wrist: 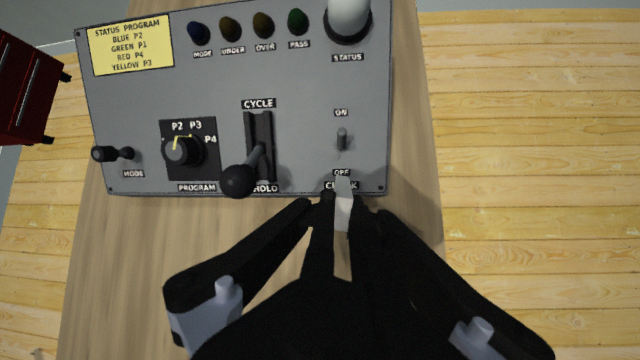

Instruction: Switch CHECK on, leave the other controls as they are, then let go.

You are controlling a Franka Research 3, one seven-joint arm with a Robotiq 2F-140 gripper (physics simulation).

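The CHECK switch (342,139) is a small grey toggle at the right of the grey control panel (300,85), between its ON and OFF labels. Its lever points up the panel, towards the ON label (340,112). My gripper (340,187) is shut with nothing held. Its tips show below the toggle, apart from it in the view, and cover part of the CHECK label and the panel's lower edge.
Left of the toggle are the CYCLE lever (237,181) with its black ball, low near HOLD, the PROGRAM knob (182,151) and the MODE toggle (111,153). The white STATUS lamp (348,17) stands above. A red cabinet (30,90) is at far left.
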